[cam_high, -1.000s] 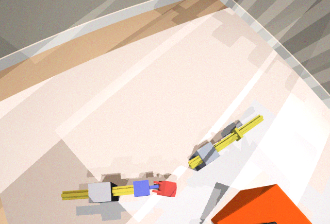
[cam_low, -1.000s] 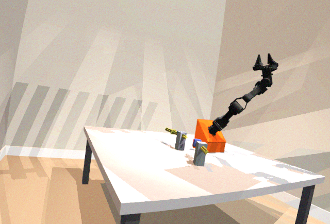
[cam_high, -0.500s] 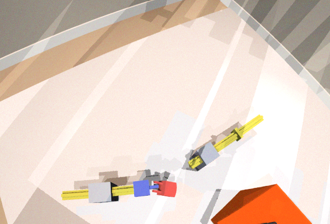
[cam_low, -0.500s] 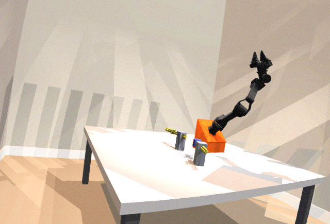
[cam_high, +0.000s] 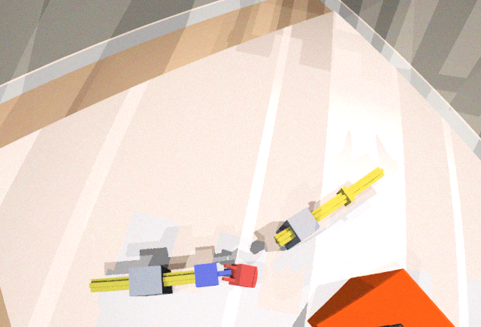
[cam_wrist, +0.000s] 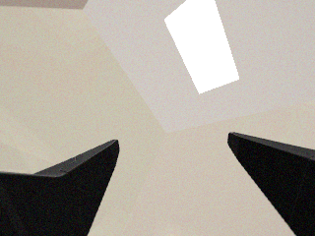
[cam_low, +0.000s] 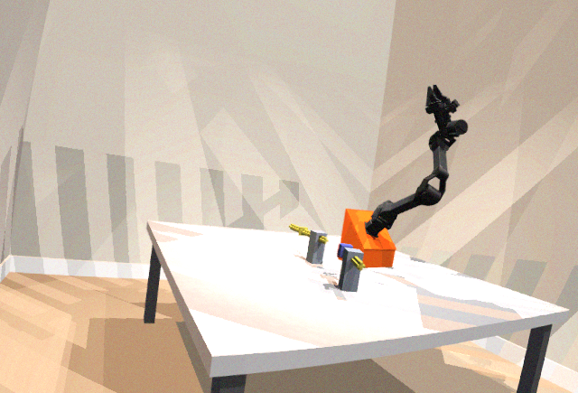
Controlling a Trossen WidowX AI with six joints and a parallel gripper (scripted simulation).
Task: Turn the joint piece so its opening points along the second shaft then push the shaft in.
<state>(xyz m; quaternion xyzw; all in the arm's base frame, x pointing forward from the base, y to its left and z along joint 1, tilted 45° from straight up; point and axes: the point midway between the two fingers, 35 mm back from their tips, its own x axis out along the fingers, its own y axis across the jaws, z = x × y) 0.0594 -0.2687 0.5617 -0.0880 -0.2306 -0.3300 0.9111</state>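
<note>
The red square joint piece is 29 cm ahead of my gripper tip, 1 cm to the right of it and 68 cm below it.
</note>
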